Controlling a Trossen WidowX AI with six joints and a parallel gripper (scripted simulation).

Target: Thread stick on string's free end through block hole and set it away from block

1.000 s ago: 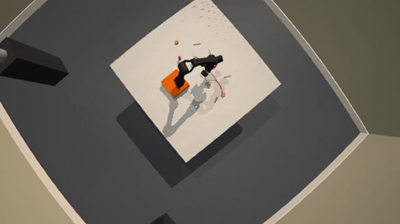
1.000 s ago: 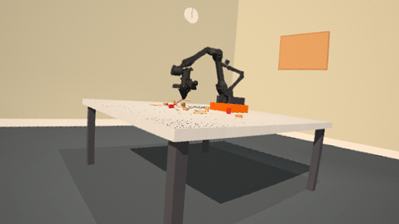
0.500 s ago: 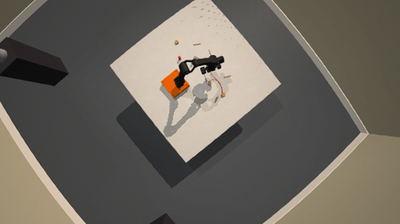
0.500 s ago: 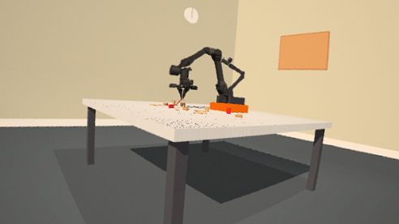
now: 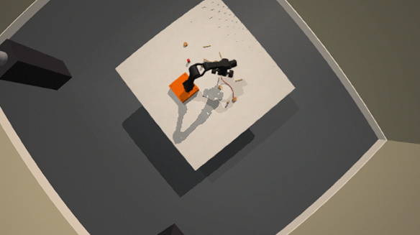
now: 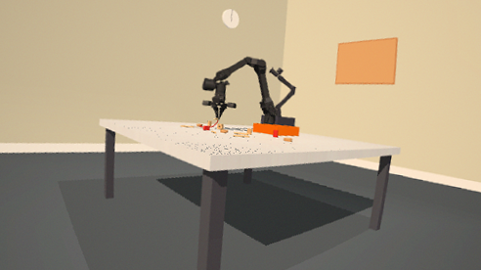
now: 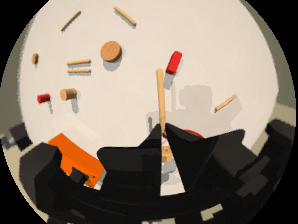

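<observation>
My gripper tip is 90 mm short of the red cube, 30 mm to the right of it and 50 mm above it. From my gripper tip the other things lie so: wooden block: 70 mm behind, 80 mm to the right, 40 mm below; then round wooden button: 20 mm behind, 250 mm to the right, 50 mm below; then thin wooden stick: 10 mm ahead, 10 mm to the left.
</observation>
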